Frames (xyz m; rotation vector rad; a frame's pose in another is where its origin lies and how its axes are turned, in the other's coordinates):
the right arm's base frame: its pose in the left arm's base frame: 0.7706 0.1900 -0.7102 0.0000 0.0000 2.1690
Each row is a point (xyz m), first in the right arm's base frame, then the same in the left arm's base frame.
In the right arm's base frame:
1: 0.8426 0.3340 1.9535
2: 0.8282 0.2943 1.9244
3: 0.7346 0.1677 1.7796
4: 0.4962 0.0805 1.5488
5: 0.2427 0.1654 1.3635
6: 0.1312 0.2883 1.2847
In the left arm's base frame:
1: 0.0201 0.6982 1.2433
2: 0.0610 0.7086 1.2142
3: 0.2183 0.7026 1.0694
4: 0.4246 0.5547 0.8386
5: 0.4972 0.2974 0.6533
6: 0.4585 0.1361 0.5745

